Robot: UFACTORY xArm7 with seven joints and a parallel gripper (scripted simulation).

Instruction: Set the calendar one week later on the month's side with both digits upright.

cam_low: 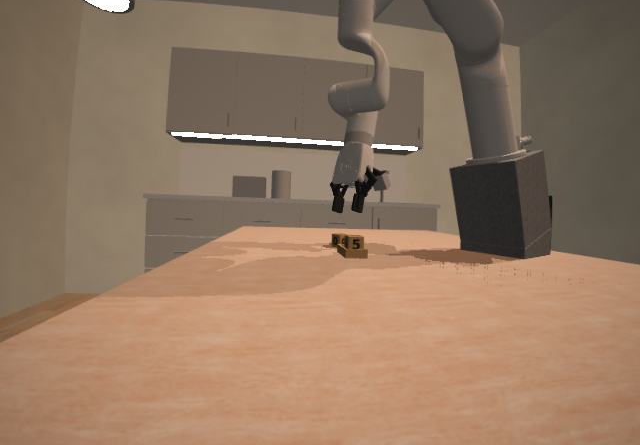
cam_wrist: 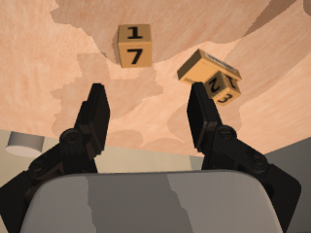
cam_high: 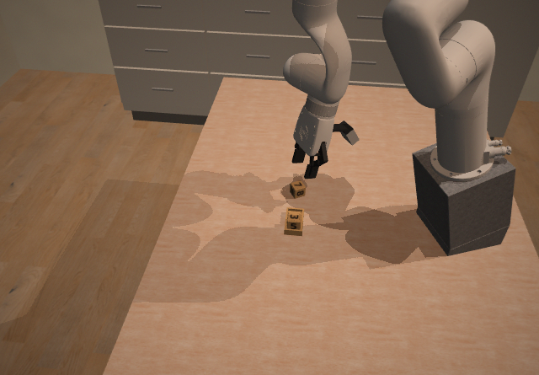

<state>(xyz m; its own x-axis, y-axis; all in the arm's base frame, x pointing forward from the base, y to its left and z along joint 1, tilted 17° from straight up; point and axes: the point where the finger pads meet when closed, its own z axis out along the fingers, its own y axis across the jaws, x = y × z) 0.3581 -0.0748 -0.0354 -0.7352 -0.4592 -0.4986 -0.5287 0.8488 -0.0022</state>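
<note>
Now: the wooden cube 1 cm ahead of my hand and 9 cm below it.
</note>
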